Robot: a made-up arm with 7 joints. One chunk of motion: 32 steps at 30 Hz.
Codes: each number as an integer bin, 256 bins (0 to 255) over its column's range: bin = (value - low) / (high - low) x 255, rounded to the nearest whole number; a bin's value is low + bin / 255 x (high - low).
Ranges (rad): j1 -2.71..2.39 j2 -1.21..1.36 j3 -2.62..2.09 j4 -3.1..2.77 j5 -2.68..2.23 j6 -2..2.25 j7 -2.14..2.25
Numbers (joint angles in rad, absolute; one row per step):
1: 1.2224 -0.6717 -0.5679 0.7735 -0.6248 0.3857 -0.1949
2: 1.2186 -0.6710 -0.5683 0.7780 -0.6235 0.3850 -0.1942
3: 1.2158 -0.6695 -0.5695 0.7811 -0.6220 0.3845 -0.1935
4: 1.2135 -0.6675 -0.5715 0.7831 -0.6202 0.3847 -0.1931
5: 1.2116 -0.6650 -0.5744 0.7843 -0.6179 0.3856 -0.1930
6: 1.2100 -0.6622 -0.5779 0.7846 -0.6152 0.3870 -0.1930
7: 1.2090 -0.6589 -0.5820 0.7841 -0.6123 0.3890 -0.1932
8: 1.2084 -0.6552 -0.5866 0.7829 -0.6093 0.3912 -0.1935
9: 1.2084 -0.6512 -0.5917 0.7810 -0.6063 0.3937 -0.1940
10: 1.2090 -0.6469 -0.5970 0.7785 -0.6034 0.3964 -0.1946
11: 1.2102 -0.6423 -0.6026 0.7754 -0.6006 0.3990 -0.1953
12: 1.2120 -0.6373 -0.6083 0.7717 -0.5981 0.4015 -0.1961
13: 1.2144 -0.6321 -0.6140 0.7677 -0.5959 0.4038 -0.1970
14: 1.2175 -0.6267 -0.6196 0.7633 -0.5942 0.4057 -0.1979
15: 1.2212 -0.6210 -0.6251 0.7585 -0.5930 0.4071 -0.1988
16: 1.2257 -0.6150 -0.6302 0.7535 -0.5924 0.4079 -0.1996
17: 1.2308 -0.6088 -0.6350 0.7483 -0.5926 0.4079 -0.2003
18: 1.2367 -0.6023 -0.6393 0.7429 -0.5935 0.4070 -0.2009
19: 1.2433 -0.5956 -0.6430 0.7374 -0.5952 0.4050 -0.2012
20: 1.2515 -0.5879 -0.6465 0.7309 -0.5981 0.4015 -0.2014
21: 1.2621 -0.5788 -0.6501 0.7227 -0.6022 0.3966 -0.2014
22: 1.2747 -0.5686 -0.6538 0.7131 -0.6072 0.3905 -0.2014
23: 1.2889 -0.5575 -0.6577 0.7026 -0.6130 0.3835 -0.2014
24: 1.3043 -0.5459 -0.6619 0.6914 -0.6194 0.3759 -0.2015
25: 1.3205 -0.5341 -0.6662 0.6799 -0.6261 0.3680 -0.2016
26: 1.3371 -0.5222 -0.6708 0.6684 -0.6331 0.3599 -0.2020
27: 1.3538 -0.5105 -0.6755 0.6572 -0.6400 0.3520 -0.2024
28: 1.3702 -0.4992 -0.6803 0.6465 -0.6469 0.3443 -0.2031
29: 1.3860 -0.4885 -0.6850 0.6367 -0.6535 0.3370 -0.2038
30: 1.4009 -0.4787 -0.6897 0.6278 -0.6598 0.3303 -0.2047
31: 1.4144 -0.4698 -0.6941 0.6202 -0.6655 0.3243 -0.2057
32: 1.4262 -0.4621 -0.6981 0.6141 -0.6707 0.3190 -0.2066
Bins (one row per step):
1: 197 53 111 168 107 143 113
2: 196 53 111 168 107 143 113
3: 196 54 111 169 107 143 113
4: 196 54 111 169 107 143 113
5: 196 54 111 169 107 143 113
6: 196 54 111 169 107 143 113
7: 196 55 110 169 107 143 113
8: 196 55 110 169 108 143 113
9: 196 55 110 169 108 144 113
10: 196 56 110 168 108 144 113
11: 196 56 109 168 108 144 113
12: 196 57 109 168 108 144 113
13: 196 57 109 168 108 144 113
14: 196 58 108 168 108 144 113
15: 197 58 108 168 108 144 113
16: 197 59 108 167 108 144 113
17: 197 60 107 167 108 144 113
18: 197 60 107 167 108 144 113
19: 198 61 107 167 108 144 113
20: 198 62 107 166 108 144 113
21: 199 63 107 166 108 144 113
22: 199 64 106 166 108 143 113
23: 200 65 106 165 107 143 113
24: 201 66 106 165 107 143 113
25: 202 67 106 164 107 142 113
26: 202 68 106 164 106 142 113
27: 203 69 105 163 106 141 113
28: 204 71 105 163 106 141 113
29: 205 72 105 162 105 140 112
30: 206 73 105 162 105 140 112
31: 206 73 104 162 105 139 112
32: 207 74 104 161 104 139 112

